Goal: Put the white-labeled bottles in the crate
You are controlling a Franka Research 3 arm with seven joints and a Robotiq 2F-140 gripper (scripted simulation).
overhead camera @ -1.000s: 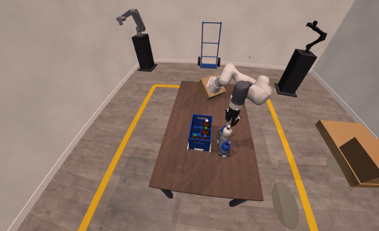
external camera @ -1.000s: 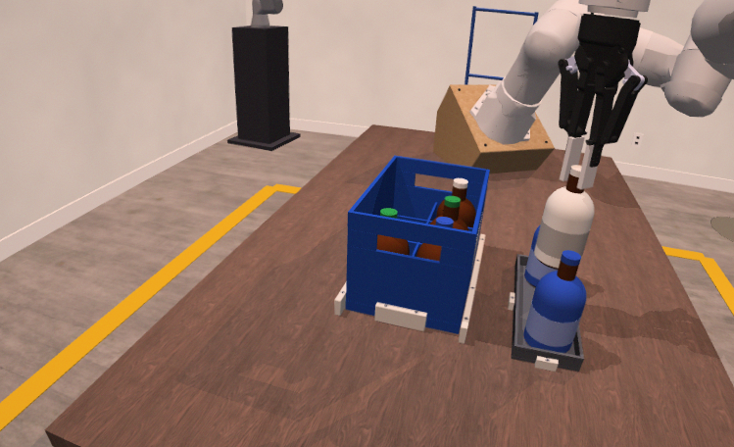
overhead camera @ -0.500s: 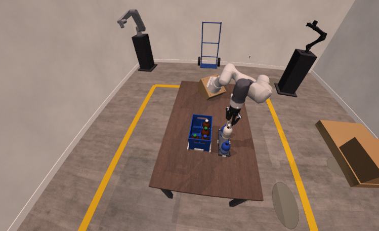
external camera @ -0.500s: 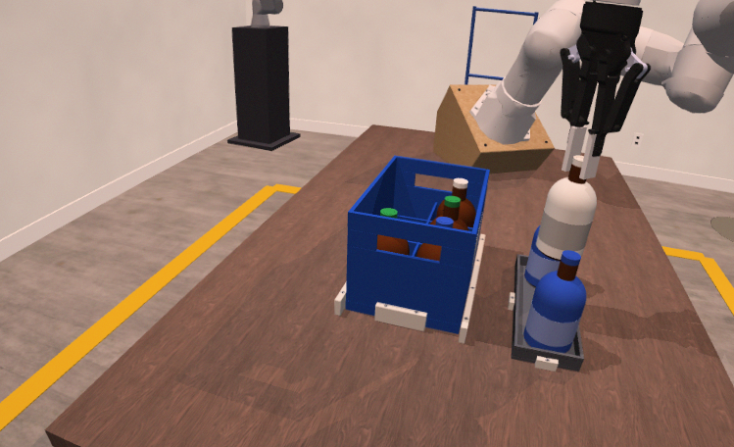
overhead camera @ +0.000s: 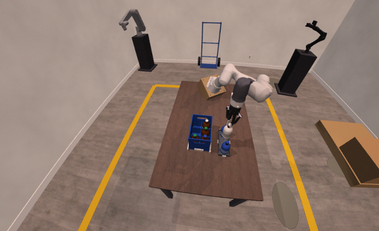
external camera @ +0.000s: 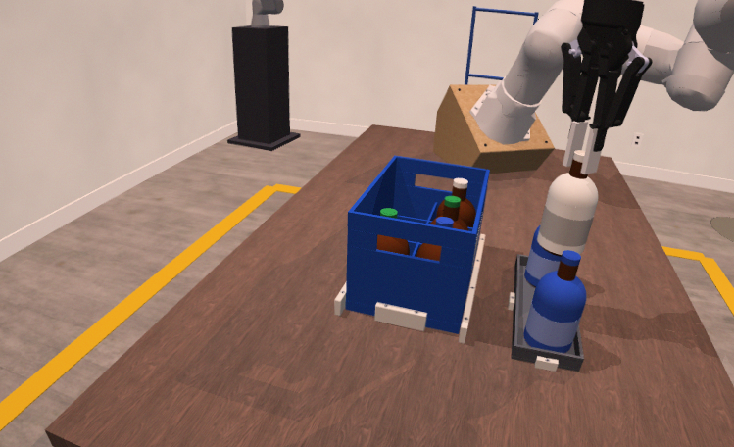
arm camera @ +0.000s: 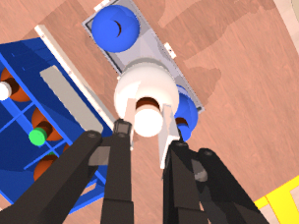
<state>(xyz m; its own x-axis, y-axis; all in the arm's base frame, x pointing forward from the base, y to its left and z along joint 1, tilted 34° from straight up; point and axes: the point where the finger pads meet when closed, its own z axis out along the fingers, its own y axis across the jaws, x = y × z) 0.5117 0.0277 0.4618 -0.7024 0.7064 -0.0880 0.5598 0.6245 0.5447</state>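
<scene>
Now: the white-labeled bottle 90 mm below my hand. Also, from my hand: blue-labeled bottle 80 mm ahead, 10 mm to the left, 210 mm below; then blue crate 10 mm behind, 220 mm to the right, 210 mm below.
</scene>
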